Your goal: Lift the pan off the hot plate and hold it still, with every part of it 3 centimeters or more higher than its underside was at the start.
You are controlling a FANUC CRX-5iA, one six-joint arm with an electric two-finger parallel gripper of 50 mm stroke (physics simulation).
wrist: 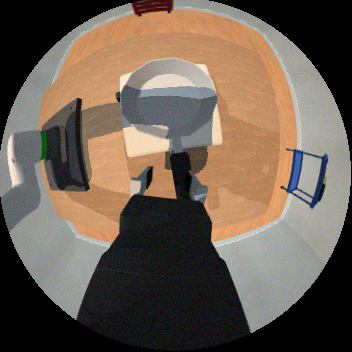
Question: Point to a square hot plate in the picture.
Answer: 136, 143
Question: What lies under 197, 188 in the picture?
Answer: My gripper.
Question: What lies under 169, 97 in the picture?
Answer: A grey pan.
